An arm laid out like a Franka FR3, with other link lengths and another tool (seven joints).
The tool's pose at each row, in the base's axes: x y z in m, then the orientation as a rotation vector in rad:
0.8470 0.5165 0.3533 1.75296 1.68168 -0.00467
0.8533 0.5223 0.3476 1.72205 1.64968 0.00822
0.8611 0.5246 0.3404 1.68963 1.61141 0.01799
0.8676 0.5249 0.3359 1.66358 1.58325 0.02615
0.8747 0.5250 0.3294 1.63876 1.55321 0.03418
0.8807 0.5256 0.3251 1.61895 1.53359 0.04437
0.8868 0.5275 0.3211 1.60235 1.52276 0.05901
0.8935 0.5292 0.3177 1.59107 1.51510 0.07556
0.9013 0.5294 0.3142 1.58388 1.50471 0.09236
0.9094 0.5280 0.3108 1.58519 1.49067 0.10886
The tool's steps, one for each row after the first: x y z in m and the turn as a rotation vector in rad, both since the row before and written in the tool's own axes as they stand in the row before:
0.0087 0.0034 0.0044 -0.03823 -0.02435 0.00480
0.0067 0.0033 0.0078 -0.03999 -0.03033 0.00654
0.0037 0.0031 0.0063 -0.03142 -0.02247 0.00409
0.0048 0.0022 0.0080 -0.03121 -0.02327 0.00574
0.0041 0.0024 0.0057 -0.02532 -0.01364 0.00368
0.0051 0.0027 0.0049 -0.02232 -0.00438 0.00238
0.0048 0.0034 0.0050 -0.01847 0.00045 0.00419
0.0039 0.0038 0.0066 -0.01664 0.00005 0.00780
0.0026 0.0037 0.0077 -0.01174 -0.00007 0.01396

